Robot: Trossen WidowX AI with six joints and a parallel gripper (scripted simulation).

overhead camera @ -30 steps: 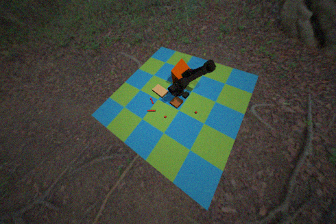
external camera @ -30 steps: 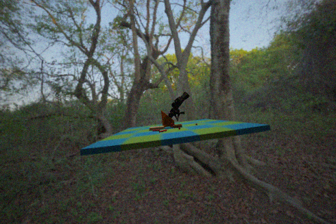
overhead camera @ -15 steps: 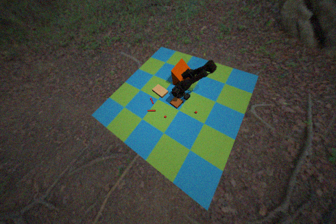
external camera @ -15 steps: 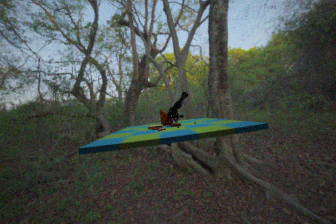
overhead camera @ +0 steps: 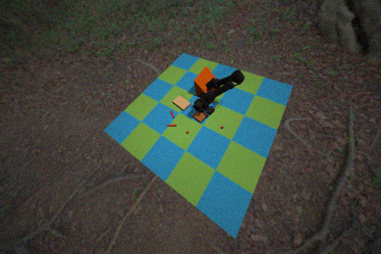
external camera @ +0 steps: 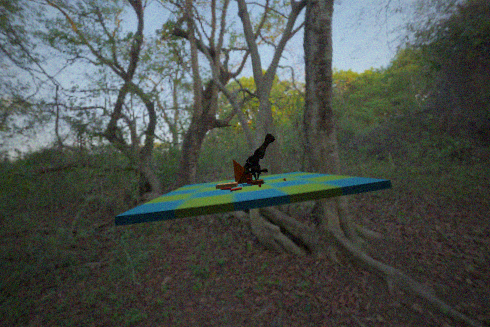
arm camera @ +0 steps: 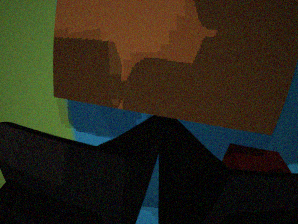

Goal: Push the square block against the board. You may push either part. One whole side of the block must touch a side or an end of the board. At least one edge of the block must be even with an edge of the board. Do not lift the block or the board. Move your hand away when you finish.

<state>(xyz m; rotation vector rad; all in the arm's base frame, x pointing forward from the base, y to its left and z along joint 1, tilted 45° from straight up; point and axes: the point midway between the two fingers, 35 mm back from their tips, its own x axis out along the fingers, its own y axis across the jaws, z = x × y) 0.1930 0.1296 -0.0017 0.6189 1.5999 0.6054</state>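
Right now the square block is 60 mm ahead of my gripper tip and 10 mm above it. From my gripper tip the other things lie so: board 50 mm ahead, 240 mm to the right, 10 mm above; then small red cube 30 mm behind, 60 mm to the right, 10 mm above.
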